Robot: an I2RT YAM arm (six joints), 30 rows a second.
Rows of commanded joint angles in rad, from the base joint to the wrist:
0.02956 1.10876 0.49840 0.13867 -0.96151 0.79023
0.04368 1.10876 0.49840 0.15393 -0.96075 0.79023
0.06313 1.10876 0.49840 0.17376 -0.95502 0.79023
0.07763 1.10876 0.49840 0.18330 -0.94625 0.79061
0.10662 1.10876 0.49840 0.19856 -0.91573 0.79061
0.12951 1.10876 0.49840 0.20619 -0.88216 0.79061
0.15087 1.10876 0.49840 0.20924 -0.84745 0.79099
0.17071 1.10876 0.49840 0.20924 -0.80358 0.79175
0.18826 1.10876 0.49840 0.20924 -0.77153 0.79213
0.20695 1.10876 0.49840 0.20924 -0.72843 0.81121
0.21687 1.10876 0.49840 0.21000 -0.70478 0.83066
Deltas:
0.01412 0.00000 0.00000 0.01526 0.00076 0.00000
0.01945 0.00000 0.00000 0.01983 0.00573 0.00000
0.01450 0.00000 0.00000 0.00954 0.00877 0.00038
0.02899 0.00000 0.00000 0.01526 0.03052 0.00000
0.02289 0.00000 0.00000 0.00763 0.03357 0.00000
0.02136 0.00000 0.00000 0.00305 0.03471 0.00038
0.01984 0.00000 0.00000 0.00000 0.04387 0.00076
0.01755 0.00000 0.00000 0.00000 0.03205 0.00038
0.01869 0.00000 0.00000 0.00000 0.04310 0.01908
0.00992 0.00000 0.00000 0.00076 0.02365 0.01945

